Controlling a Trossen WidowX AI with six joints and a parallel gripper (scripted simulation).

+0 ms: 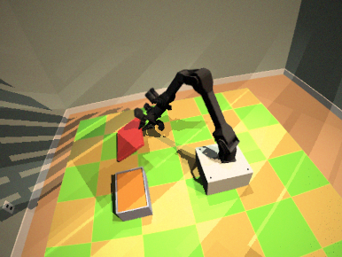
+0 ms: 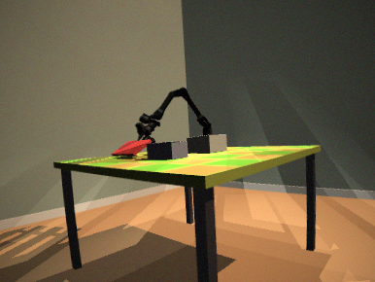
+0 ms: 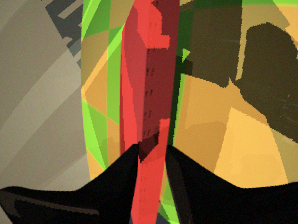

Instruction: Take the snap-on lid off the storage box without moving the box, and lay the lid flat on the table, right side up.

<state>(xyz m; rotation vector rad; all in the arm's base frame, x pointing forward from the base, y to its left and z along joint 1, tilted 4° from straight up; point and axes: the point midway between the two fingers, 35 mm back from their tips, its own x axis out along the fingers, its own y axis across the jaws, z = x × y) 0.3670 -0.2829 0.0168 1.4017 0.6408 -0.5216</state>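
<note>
The red lid lies 70 mm ahead of my gripper tip, 30 mm below it and 10 mm to the left of it. Also, from my gripper tip: grey storage box (350 mm to the left, 50 mm below, 40 mm ahead).
</note>
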